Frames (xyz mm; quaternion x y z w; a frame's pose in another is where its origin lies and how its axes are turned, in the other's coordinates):
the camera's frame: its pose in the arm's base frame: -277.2 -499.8 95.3 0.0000 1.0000 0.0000 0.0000
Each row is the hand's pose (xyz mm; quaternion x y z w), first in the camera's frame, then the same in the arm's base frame.
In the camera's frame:
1: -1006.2 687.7 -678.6 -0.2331 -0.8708 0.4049 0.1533
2: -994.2 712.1 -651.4 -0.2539 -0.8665 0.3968 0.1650
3: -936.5 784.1 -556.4 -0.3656 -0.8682 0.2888 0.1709
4: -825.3 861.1 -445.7 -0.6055 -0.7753 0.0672 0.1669
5: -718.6 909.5 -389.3 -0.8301 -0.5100 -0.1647 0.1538
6: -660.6 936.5 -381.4 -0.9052 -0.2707 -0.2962 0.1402
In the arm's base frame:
1: 729.0 187.9 773.9 0.4049 0.1533 0.2331 0.8708
2: 717.0 212.3 746.7 0.3968 0.1650 0.2539 0.8665
3: 659.3 284.3 651.7 0.2888 0.1709 0.3656 0.8682
4: 548.1 361.3 541.0 0.0672 0.1669 0.6055 0.7753
5: 441.4 409.7 484.6 -0.1647 0.1538 0.8301 0.5100
6: 383.4 436.7 476.7 -0.2962 0.1402 0.9052 0.2707

